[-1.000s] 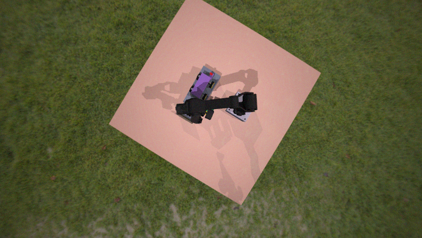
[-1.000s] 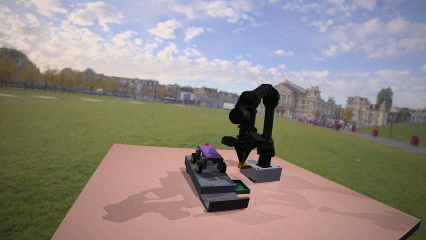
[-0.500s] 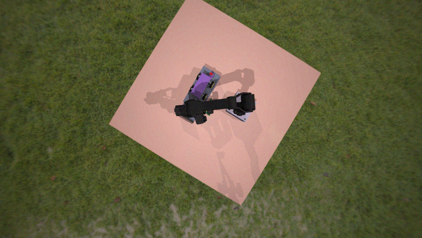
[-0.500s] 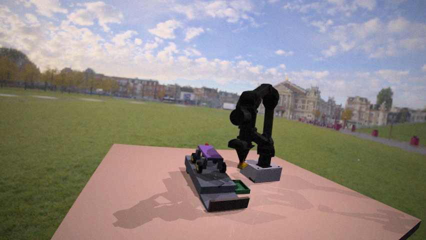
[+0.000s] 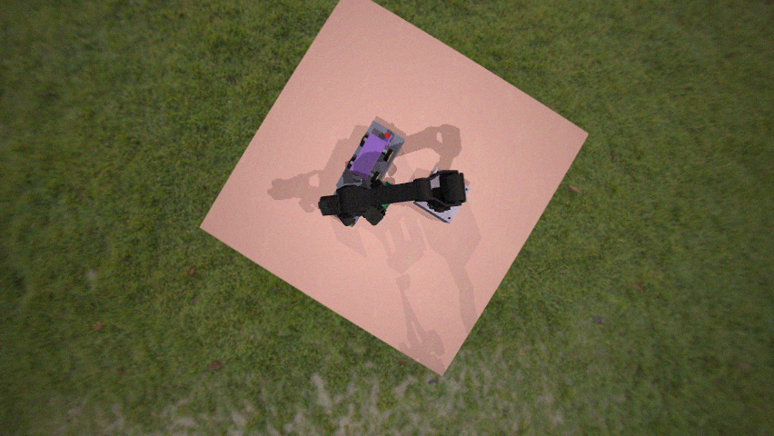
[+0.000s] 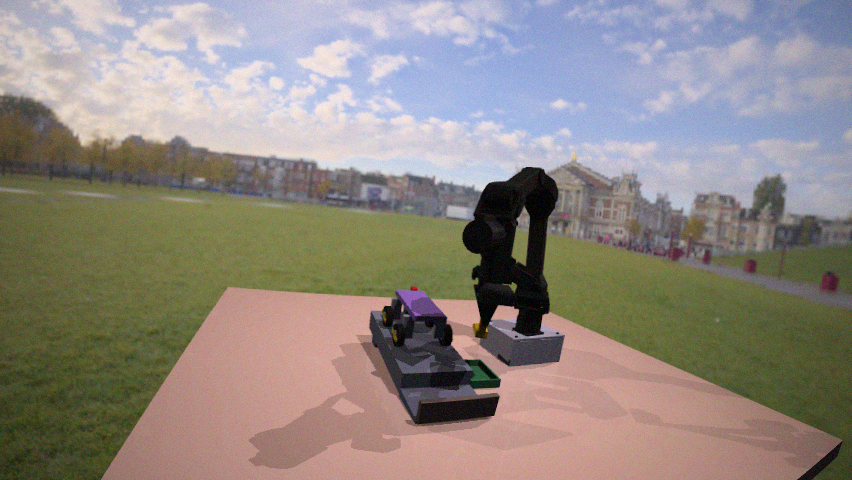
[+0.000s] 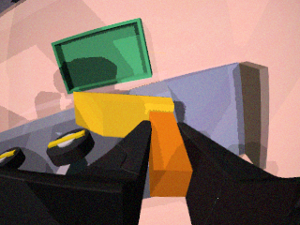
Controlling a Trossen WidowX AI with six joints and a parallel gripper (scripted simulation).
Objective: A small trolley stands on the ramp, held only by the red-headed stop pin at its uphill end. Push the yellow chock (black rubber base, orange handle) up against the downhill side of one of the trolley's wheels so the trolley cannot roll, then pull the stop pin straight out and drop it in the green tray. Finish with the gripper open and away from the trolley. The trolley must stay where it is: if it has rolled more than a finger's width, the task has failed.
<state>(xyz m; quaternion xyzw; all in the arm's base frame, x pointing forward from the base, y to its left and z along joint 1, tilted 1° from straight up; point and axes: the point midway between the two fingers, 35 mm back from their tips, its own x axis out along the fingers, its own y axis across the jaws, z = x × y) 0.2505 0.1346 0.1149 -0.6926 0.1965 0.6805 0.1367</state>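
The red-headed stop pin lies 40 mm ahead of my gripper tip, 270 mm to the right of it and 20 mm below it. Round my gripper tip: dark end block (100 mm ahead, 100 mm to the left, 120 mm below); green tray (50 mm behind, 60 mm to the right, 160 mm below); purple-topped trolley (70 mm ahead, 170 mm to the right, 40 mm below).
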